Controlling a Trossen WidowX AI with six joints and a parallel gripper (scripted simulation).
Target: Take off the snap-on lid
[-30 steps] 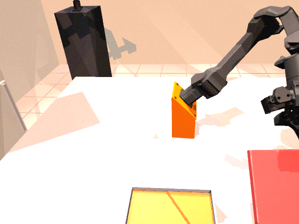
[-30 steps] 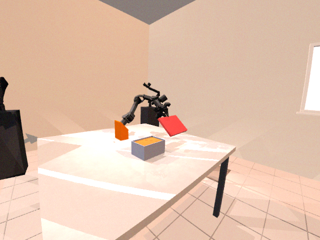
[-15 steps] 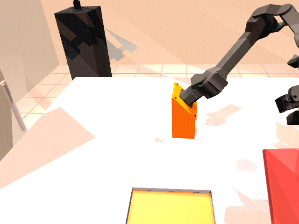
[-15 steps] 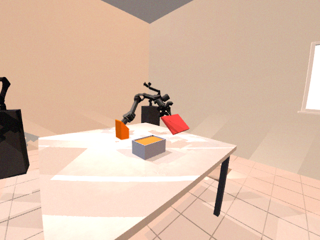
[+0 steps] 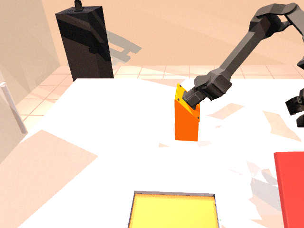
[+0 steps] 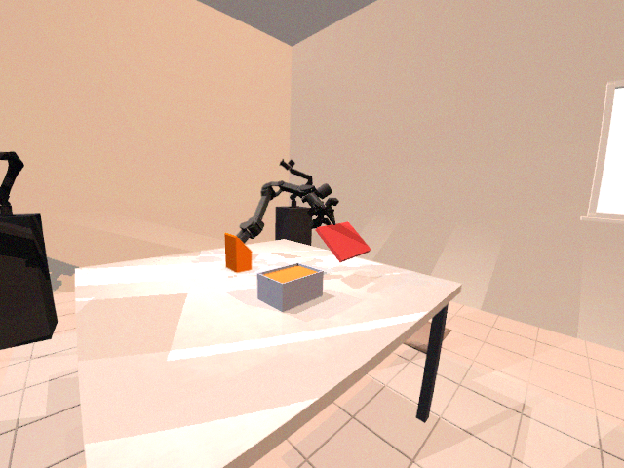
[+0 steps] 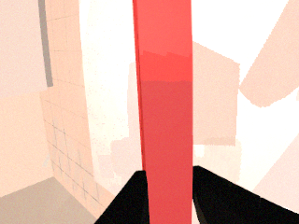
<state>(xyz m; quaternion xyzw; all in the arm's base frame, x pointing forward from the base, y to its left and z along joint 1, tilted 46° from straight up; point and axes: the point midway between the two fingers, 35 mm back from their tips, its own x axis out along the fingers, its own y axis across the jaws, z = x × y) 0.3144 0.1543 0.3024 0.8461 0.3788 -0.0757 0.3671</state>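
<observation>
My gripper tip is now 60 mm short of the lid, 50 mm above it and 10 mm to the right of it. Round my gripper tip: grey storage box: 310 mm to the right, 180 mm below, 110 mm ahead.
</observation>
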